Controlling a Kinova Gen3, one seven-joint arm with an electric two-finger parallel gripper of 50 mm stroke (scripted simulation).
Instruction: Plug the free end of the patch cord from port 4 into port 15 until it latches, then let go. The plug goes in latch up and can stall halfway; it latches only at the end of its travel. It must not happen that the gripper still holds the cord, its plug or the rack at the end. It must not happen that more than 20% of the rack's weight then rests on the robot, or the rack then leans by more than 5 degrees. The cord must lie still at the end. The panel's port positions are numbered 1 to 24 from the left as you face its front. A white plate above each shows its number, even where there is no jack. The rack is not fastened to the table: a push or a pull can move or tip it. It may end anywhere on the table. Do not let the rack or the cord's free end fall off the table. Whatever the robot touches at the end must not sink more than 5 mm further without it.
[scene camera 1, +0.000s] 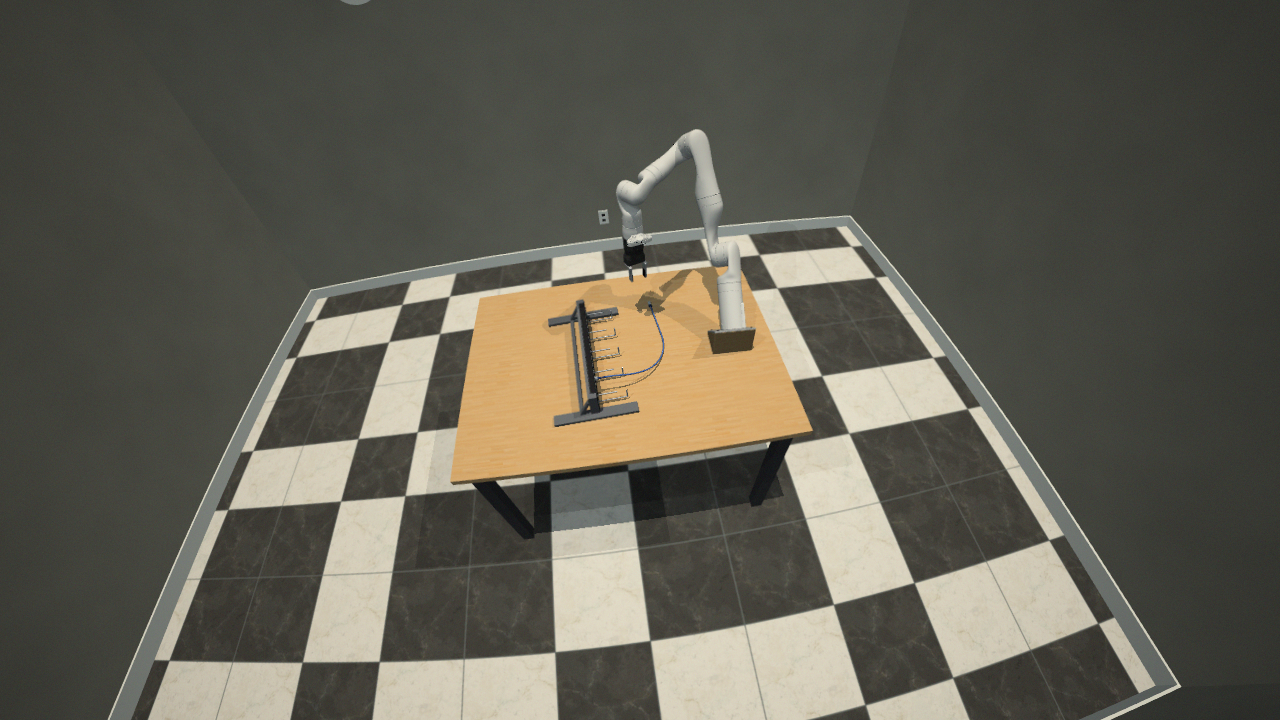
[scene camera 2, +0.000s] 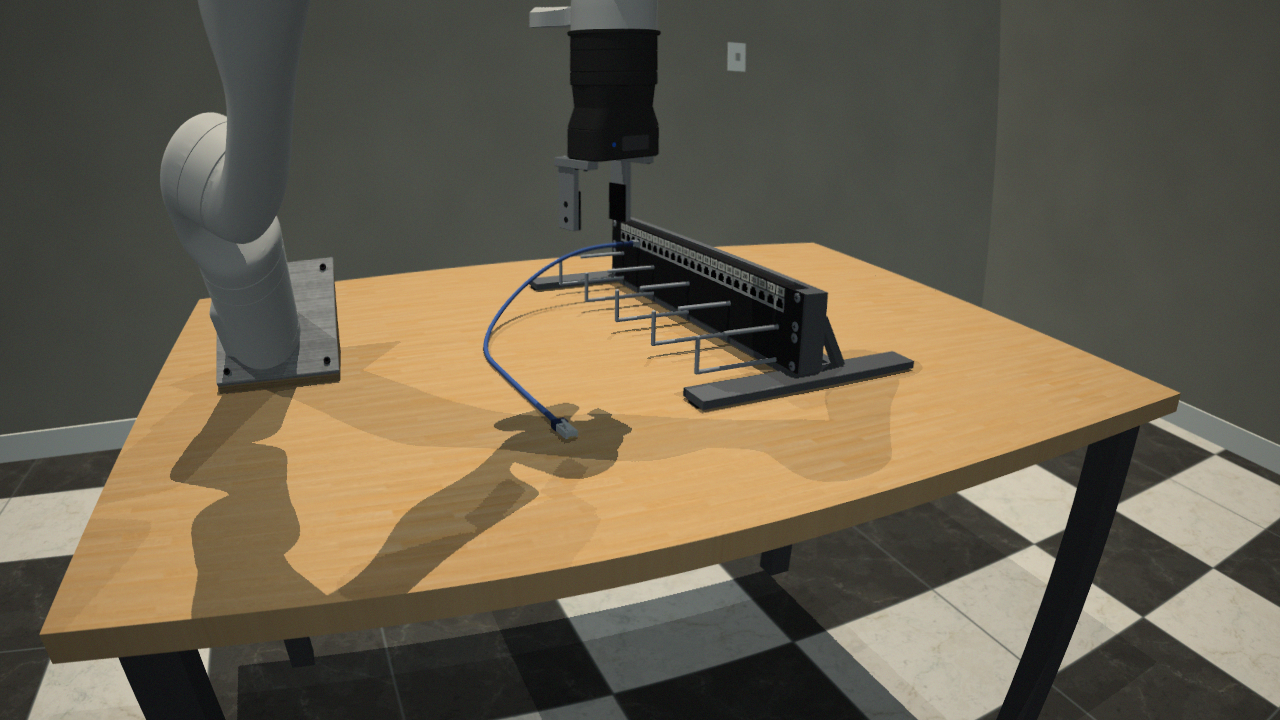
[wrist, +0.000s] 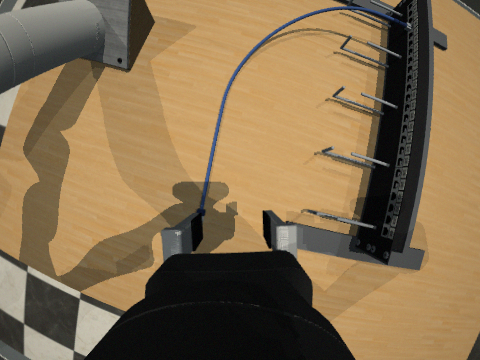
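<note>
I can see my gripper (scene camera 2: 595, 224), and from the wrist I see the same gripper (wrist: 232, 224).
</note>
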